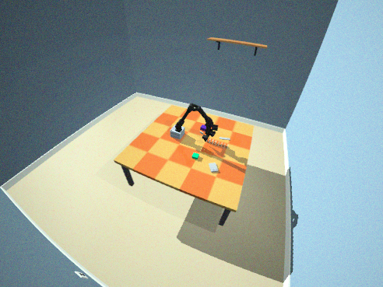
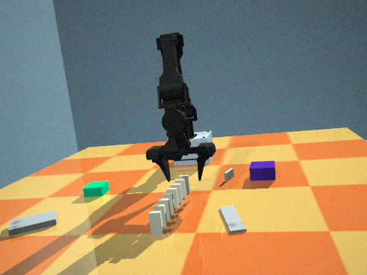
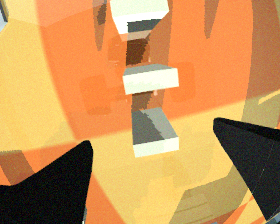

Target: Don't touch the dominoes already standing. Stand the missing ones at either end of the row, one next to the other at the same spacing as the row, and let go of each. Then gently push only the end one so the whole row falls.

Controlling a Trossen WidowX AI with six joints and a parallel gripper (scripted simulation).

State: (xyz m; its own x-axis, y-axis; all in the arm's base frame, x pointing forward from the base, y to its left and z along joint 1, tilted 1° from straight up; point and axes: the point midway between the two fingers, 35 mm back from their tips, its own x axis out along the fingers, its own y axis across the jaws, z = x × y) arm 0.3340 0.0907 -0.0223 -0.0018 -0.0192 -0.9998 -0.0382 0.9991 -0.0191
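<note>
Now: gripper tip 13 cm past the purple block, 20 cm to the right of it and 2 cm above it. The rest, counted from my gripper tip: green block (29 cm to the right, 2 cm below).
</note>
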